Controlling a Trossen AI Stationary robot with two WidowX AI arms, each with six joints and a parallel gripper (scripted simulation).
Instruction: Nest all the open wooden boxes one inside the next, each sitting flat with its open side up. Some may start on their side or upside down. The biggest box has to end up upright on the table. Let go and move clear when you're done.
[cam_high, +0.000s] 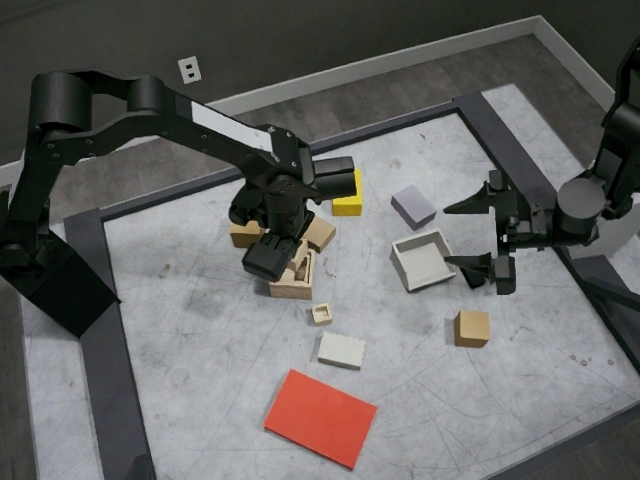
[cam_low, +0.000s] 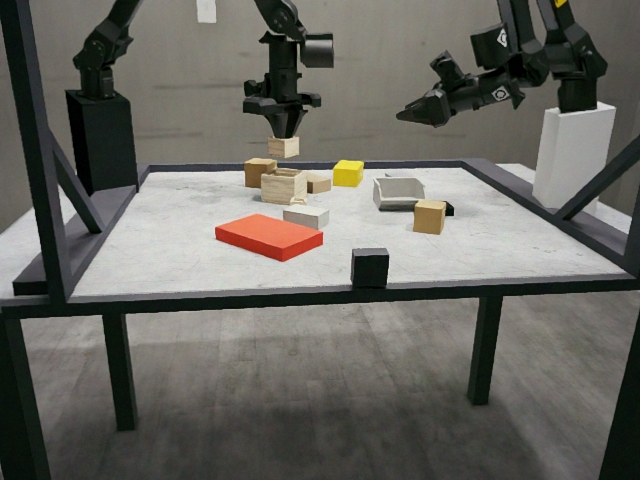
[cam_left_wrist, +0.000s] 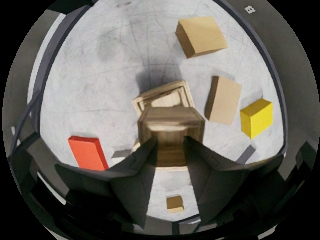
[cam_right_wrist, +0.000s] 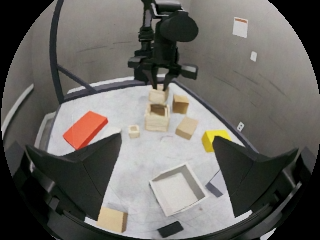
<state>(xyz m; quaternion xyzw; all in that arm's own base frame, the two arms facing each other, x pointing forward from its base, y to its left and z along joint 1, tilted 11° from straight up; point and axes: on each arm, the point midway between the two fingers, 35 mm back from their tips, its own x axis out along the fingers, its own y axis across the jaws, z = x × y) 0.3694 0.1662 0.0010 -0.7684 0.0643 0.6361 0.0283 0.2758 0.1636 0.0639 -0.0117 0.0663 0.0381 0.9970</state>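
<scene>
My left gripper is now 16 cm past the white block, 14 cm above it and 7 cm to the left of it. From my left hand the other things lie so: red slab (26 cm behind, 15 cm below, 1 cm to the right); then tan block (14 cm below, 10 cm ahead, 5 cm to the right); then white tray (25 cm to the right, 13 cm below, 1 cm behind).
The white tray is 19 cm below my right hand, 5 cm ahead of it and 2 cm to the left of it. The rest, counted from my right hand: black block (21 cm below, 7 cm to the right, 2 cm ahead); grey block (20 cm below, 18 cm ahead, 1 cm to the left); white block (20 cm to the left, 20 cm below, 9 cm behind).
</scene>
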